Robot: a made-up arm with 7 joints.
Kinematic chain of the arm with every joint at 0, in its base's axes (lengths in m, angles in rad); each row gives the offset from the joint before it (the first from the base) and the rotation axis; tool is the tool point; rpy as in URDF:
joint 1: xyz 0 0 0.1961 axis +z
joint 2: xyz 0 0 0 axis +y
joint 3: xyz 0 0 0.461 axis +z
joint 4: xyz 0.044 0 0 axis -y
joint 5: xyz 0.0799 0 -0.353 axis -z
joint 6: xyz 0 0 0 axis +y
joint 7: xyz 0.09 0 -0.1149 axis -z
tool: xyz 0 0 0 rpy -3.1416 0 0
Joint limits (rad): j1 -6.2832..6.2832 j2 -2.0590..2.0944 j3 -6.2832..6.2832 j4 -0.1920..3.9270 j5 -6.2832..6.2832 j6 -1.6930..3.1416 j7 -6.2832..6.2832
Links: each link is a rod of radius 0.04 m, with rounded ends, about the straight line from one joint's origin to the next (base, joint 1, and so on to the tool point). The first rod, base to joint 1, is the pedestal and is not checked.
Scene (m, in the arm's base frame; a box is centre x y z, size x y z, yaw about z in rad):
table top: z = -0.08
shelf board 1: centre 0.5 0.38 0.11 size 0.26 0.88 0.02 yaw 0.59
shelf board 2: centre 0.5 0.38 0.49 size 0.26 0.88 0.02 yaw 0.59
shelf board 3: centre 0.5 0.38 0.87 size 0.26 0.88 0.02 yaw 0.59
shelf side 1: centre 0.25 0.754 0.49 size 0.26 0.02 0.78 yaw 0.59
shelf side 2: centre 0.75 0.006 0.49 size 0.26 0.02 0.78 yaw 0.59
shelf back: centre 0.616 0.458 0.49 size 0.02 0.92 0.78 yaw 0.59
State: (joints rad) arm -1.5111 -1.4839 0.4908 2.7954 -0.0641 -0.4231 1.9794
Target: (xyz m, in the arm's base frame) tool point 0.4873 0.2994 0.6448
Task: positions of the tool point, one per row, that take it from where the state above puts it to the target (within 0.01 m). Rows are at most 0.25 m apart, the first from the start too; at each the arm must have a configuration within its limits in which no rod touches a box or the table.
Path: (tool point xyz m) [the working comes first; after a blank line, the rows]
Joints at the target: -2.5108 -0.5297 -0.0129 3.5061 -0.3068 -1.2007 1.9794
Straight joint move there: touches shelf board 2, shelf side 1.

1: -0.0414 0.8674 0.4465
2: -0.0363 0.7680 0.6082
3: -0.0412 0.6338 0.7373
4: 0.1346 0.5449 0.6941
5: 0.2696 0.3808 0.6625
6: 0.3097 0.1804 0.6448
7: 0.4014 0.2403 0.6453
8: 0.4873 0.2994 0.6448

